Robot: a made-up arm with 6 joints. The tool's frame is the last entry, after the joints. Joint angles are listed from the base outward.
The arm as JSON. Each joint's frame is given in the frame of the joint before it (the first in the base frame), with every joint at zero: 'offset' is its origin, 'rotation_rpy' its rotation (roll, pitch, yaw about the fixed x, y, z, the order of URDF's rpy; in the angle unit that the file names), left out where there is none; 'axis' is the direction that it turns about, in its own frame. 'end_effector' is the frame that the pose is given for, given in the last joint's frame.
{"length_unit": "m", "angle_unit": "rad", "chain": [
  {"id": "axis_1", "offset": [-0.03, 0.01, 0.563], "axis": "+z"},
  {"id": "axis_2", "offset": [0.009, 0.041, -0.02], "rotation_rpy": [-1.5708, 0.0, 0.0], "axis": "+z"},
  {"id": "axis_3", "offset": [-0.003, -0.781, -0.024], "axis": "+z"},
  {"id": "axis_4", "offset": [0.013, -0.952, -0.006], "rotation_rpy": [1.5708, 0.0, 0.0], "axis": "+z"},
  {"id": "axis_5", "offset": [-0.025, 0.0, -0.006], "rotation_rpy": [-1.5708, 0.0, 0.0], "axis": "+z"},
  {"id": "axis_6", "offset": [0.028, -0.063, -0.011], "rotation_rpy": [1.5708, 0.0, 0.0], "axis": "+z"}
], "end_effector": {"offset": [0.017, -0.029, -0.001]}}
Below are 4 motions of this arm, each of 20 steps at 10 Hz.
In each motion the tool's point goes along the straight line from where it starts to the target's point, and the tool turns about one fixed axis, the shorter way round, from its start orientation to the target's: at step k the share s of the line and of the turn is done. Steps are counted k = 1, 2, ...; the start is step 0. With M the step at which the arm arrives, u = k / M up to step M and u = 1 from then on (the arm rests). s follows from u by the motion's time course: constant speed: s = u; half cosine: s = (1 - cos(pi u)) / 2; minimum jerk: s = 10 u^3 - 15 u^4 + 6 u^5.
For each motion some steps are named. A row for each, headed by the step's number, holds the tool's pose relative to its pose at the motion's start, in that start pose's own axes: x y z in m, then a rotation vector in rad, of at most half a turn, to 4 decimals.
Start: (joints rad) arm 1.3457 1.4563 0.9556 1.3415 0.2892 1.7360
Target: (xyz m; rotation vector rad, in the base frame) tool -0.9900 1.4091 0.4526 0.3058 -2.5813 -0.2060
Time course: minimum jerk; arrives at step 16
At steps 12, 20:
12: 0.1956 -1.1694 -0.2375 0.6899 -0.0863 -1.4324
20: 0.2181 -1.3044 -0.2650 0.7696 -0.0963 -1.5978

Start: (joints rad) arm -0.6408 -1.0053 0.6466 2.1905 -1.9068 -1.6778
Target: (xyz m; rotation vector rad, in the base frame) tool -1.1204 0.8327 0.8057 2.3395 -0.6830 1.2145
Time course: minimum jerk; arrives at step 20
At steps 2, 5, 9, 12, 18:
2: -0.0045 -0.0086 -0.0018 0.0074 0.0020 0.0075
5: -0.0540 -0.1034 -0.0217 0.0894 0.0243 0.0910
9: -0.2122 -0.4064 -0.0853 0.3515 0.0955 0.3577
12: -0.3560 -0.6818 -0.1430 0.5896 0.1602 0.6001
18: -0.5172 -0.9903 -0.2078 0.8564 0.2327 0.8716

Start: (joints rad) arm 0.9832 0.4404 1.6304 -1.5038 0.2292 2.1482
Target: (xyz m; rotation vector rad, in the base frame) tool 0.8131 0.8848 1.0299 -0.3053 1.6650 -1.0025
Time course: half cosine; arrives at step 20
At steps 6, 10, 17, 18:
6: -0.0689 -0.0062 -0.0195 0.2583 -0.0485 -0.1774
10: -0.1671 -0.0151 -0.0473 0.6266 -0.1178 -0.4304
17: -0.3160 -0.0286 -0.0894 1.1849 -0.2227 -0.8138
18: -0.3260 -0.0295 -0.0923 1.2225 -0.2297 -0.8396

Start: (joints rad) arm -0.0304 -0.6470 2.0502 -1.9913 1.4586 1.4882
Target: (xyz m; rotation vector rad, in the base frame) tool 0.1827 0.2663 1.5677 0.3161 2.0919 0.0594
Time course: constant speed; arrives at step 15
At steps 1, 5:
1: -0.0244 -0.0121 -0.0112 -0.0927 0.0649 0.0018
5: -0.1219 -0.0603 -0.0562 -0.4634 0.3246 0.0090

